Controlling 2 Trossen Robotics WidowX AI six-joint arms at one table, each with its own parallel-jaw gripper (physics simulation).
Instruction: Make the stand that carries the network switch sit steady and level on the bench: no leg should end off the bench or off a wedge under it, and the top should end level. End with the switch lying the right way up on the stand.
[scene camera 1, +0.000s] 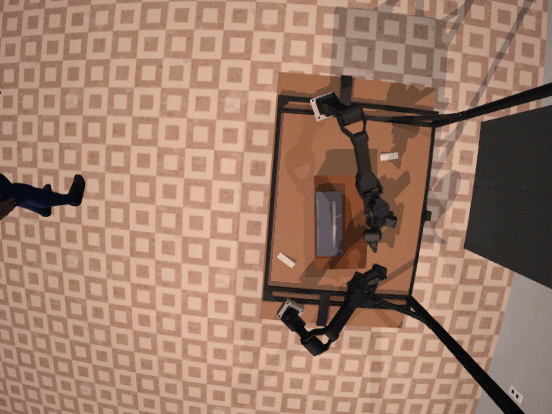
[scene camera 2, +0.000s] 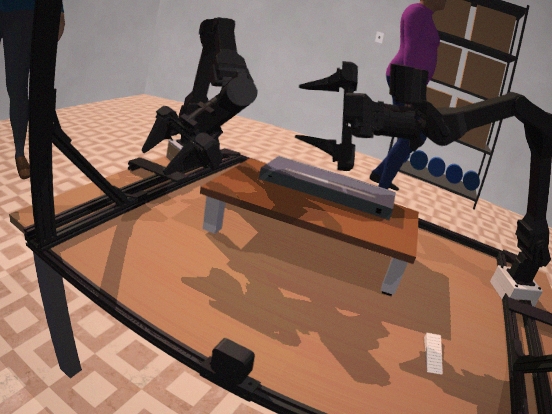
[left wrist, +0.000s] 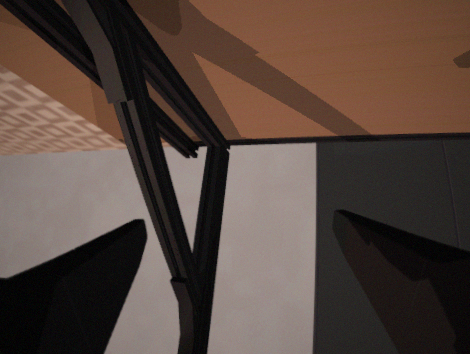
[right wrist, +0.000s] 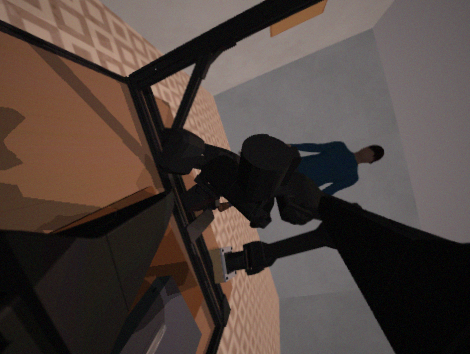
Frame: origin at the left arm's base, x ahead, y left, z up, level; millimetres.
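Seen in the pictures: left gripper, between the fingertips: (scene camera 1: 382, 287) (scene camera 2: 152, 162) (left wrist: 240, 224); right gripper, between the fingertips: (scene camera 1: 376, 246) (scene camera 2: 297, 110) (right wrist: 247, 200); left arm's base, origin of its link: (scene camera 1: 290, 313) (right wrist: 229, 262); right arm's base, origin of its link: (scene camera 1: 324, 106) (scene camera 2: 520, 277).
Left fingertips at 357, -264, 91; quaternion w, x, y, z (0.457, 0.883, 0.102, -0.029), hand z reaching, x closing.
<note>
Pixels of each thing's top centre, then the offset from my left fingertips to it, as dx, dy, dz. Level surfaces: height alone.
- grey network switch, centre of its top: (scene camera 2: 332, 179) (scene camera 1: 329, 224) +122, +358, -19
- white ribbed wedge, centre of its top: (scene camera 2: 435, 350) (scene camera 1: 389, 156) +532, +253, -136
- white wedge, centre of its top: (scene camera 1: 286, 260) -148, +416, -136
- bench, height of its surface: dz -148
The wooden stand (scene camera 1: 355, 257) (scene camera 2: 395, 227) carries the grey network switch (scene camera 1: 329, 223) (scene camera 2: 327, 187) (right wrist: 172, 320), lying flat along it. Two grey legs show in scene camera 2, the nearer right one (scene camera 2: 395, 276) with a dark strip at its foot; I cannot tell whether it touches the bench. The other legs are hidden. One white ribbed wedge (scene camera 1: 389, 156) (scene camera 2: 434, 354) and another white wedge (scene camera 1: 286, 260) lie loose on the bench. My right gripper (scene camera 1: 374, 249) (scene camera 2: 298, 111) is open and empty, above the stand's edge. My left gripper (scene camera 2: 156, 161) (left wrist: 240, 224) is open and empty, beyond the stand's left end in scene camera 2.
A black frame (scene camera 1: 272, 200) (scene camera 2: 125, 311) surrounds the bench (scene camera 2: 165, 300), with uprights at its corners. A black box (scene camera 2: 232, 357) sits on the near rail. My two arms reach in from opposite sides. People and a shelf rack stand beyond the bench.
</note>
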